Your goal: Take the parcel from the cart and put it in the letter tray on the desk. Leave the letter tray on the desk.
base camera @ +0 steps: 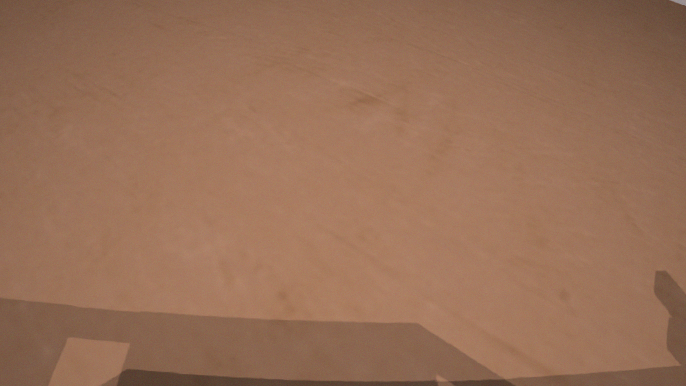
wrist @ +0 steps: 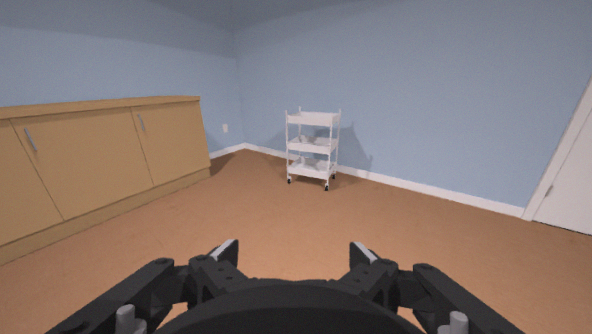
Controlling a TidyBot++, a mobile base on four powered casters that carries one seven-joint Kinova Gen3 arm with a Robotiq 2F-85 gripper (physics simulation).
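Places are measured from the arm's base along level axes (x right, y ahead, z up), in centimetres.
Where they show: gripper, between the fingertips: [wrist: 293, 253].
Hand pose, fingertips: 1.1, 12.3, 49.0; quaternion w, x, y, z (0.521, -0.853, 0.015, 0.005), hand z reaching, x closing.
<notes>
After its pixels a point has its place, as x, y, z.
A white three-tier cart [wrist: 313, 119] {19.4, 180.4, 31.3} stands across the room in the wrist view, a little right of centre and near the blue wall. Something greyish shows on its middle shelf, too small to tell whether it is the parcel. My gripper [wrist: 293, 253] {1.1, 12.3, 49.0} is open, with no object between its fingers, and is far from the cart. The desk and the letter tray do not show in either view.
A long wooden cabinet [wrist: 90, 160] {-146.0, 129.7, 12.8} stands along the left wall in the wrist view. A white door [wrist: 570, 185] {203.2, 114.7, -4.0} is at the right edge. The base camera view shows brown floor [base camera: 340, 175] {1.4, 47.2, -39.7} with shadows along its lower edge.
</notes>
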